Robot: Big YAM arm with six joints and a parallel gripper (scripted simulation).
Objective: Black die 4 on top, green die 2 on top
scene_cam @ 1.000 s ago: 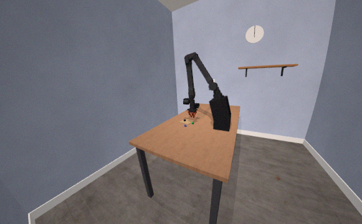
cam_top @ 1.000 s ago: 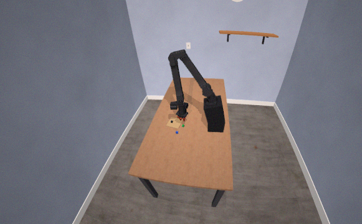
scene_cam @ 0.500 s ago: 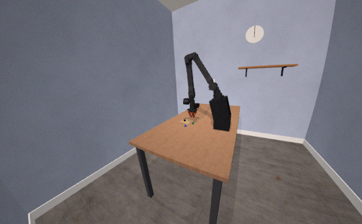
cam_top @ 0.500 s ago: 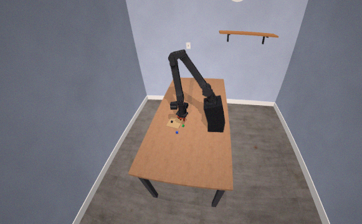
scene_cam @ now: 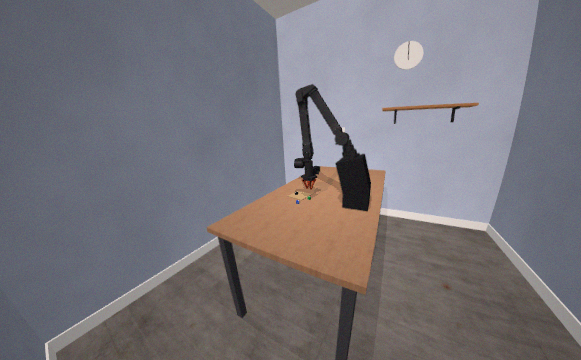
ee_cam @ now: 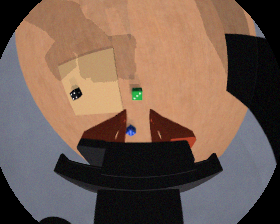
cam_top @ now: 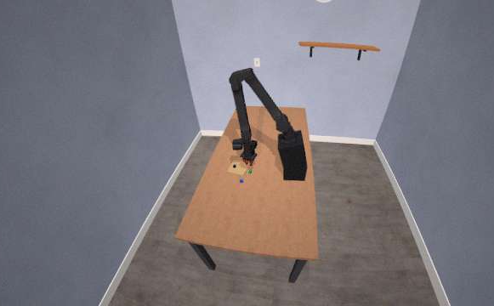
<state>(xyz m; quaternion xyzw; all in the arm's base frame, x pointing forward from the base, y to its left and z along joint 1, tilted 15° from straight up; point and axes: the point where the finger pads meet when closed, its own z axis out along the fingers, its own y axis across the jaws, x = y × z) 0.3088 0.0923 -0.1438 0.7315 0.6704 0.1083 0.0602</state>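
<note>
Right now the green die is 80 mm below my hand. Also, from my hand: black die (140 mm ahead, 20 mm to the right, 70 mm below); blue die (30 mm ahead, 100 mm to the left, 80 mm below); tan mat (110 mm ahead, 20 mm to the right, 90 mm below).
</note>
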